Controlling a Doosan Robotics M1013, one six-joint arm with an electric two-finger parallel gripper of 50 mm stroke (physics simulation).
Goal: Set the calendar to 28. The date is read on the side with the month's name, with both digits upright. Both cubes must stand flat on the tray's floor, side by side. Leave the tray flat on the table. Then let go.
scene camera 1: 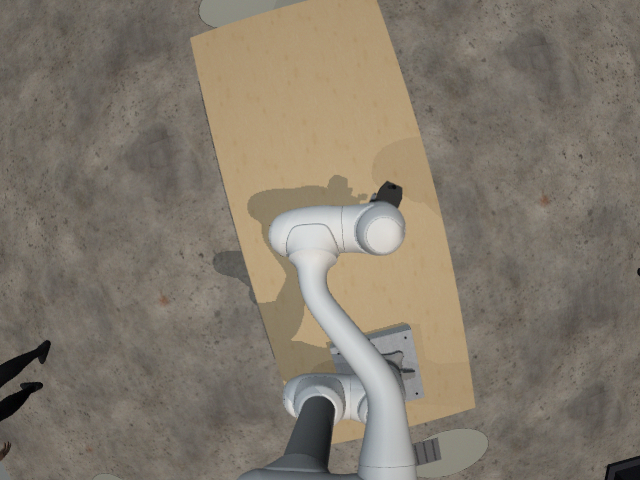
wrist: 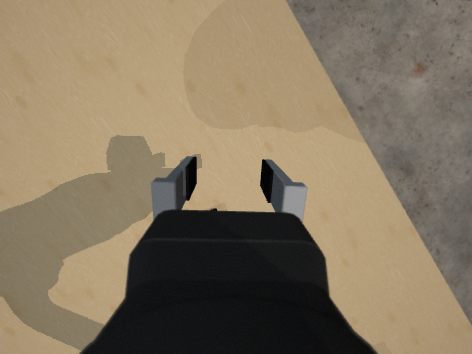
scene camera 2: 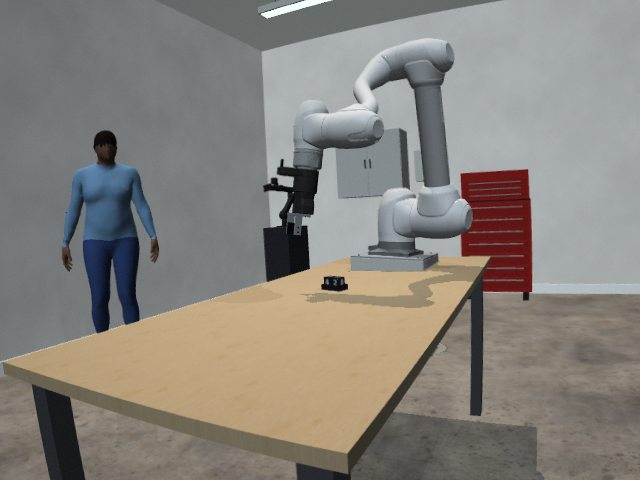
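The calendar (scene camera 2: 334,282) stands on the table in scene camera 2, its dark cubes side by side in a low black tray (scene camera 2: 334,288). A white 2 shows near the middle; the marks beside it are too small to read, and I cannot tell whether this is the month side. The tray looks flat on the table. In scene camera 1 the calendar does not show. My gripper (scene camera 2: 294,225) (wrist: 229,171) is open and empty, pointing down, high above the table and left of the calendar in scene camera 2. The wrist view shows a tiny dark bit at the gripper body's upper edge, too small to identify.
The wooden table (scene camera 1: 310,103) (scene camera 2: 232,361) (wrist: 75,100) carries the arm's grey base plate (scene camera 1: 412,356) (scene camera 2: 387,263). The table's edge runs down the right of the wrist view. A red drawer cabinet (scene camera 2: 496,232) and a person (scene camera 2: 111,206) stand beyond the table.
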